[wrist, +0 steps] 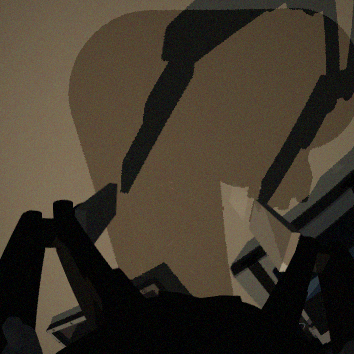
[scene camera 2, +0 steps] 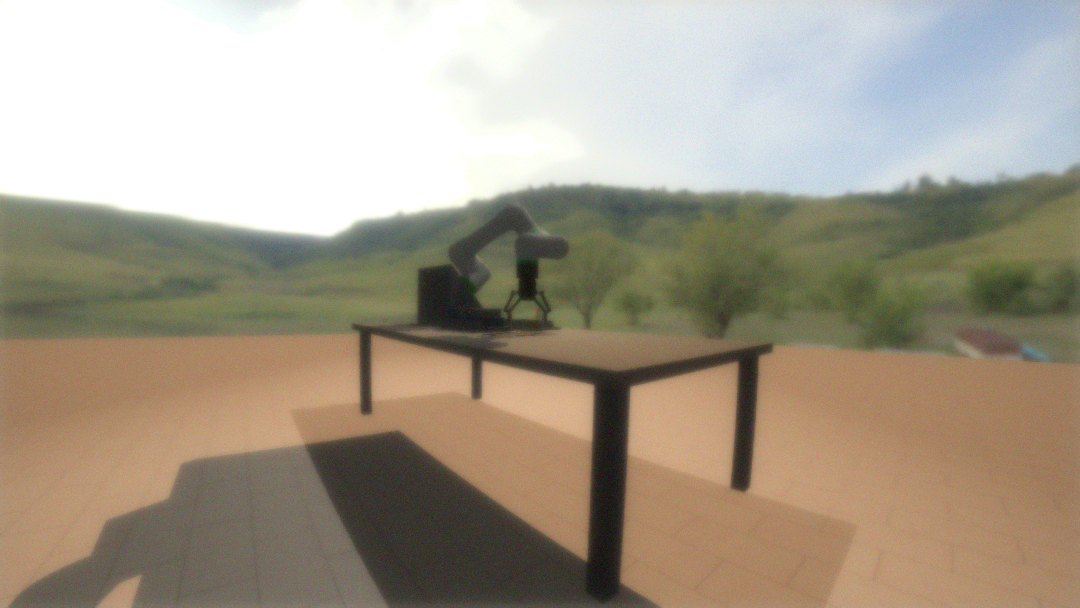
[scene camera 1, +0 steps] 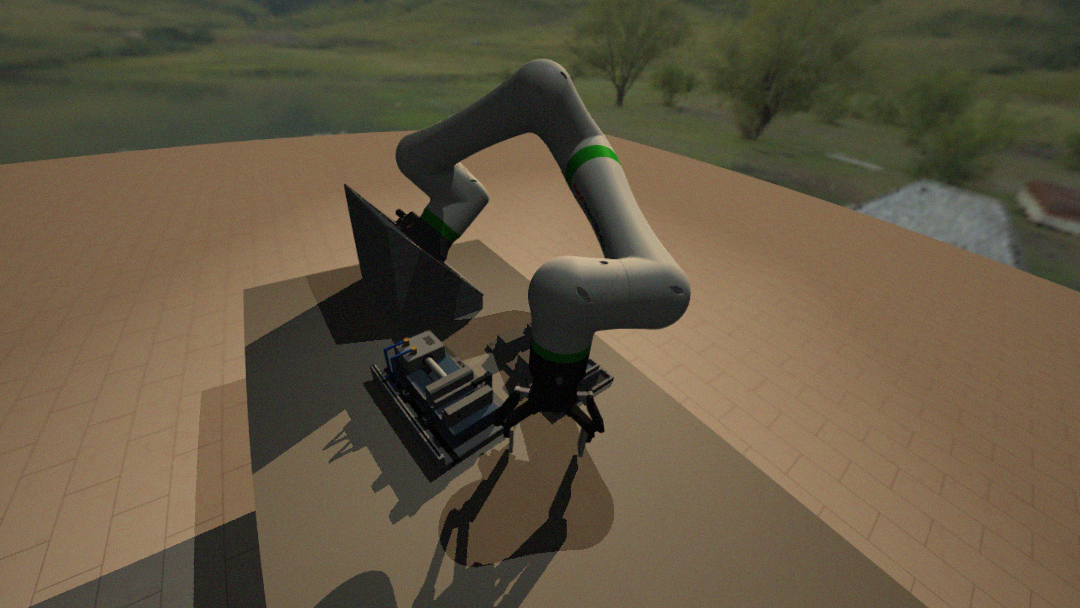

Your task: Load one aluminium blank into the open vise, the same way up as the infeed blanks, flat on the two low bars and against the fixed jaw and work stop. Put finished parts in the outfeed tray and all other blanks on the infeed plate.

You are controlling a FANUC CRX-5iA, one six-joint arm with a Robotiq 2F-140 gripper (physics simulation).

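Places are measured from the arm's base along level axes (x ahead, y down, z left), in millimetres.
Where they show: gripper, fingertip midpoint: (wrist: 185,207) (scene camera 2: 527,329) (scene camera 1: 545,448); arm's base at its link origin: (scene camera 2: 457,295) (scene camera 1: 423,246).
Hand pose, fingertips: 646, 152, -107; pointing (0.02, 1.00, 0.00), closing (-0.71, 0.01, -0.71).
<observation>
Each offset is from my fingertips to the top centre of the thing, as dx, dy, dz. "spot": to the spot under its first point. Level surfaces: height alone.
My gripper (scene camera 1: 546,443) (scene camera 2: 526,317) (wrist: 185,207) is open with nothing between its fingers. It points down above the table, beside the vise's near right corner. The vise {-237, -89, -88} (scene camera 1: 456,386) stands on a dark base left of the gripper, its grey jaws apart; the two low bars and the work stop cannot be made out. Part of the vise assembly {spot: -88, -9, -111} (wrist: 327,207) shows at the right of the wrist view. A small dark tray-like holder {spot: -48, +4, +243} (scene camera 1: 602,379) shows partly behind the gripper; whether it is the outfeed tray I cannot tell. No blank or finished part can be made out.
Blue pipes with yellow fittings {spot: -313, -91, -155} (scene camera 1: 391,361) stand at the vise's back left. A large dark upright panel (scene camera 1: 400,271) stands behind the vise, near the arm's base. The table {dy +10} (scene camera 1: 680,521) (scene camera 2: 642,352) carries strong arm and gripper shadows.
</observation>
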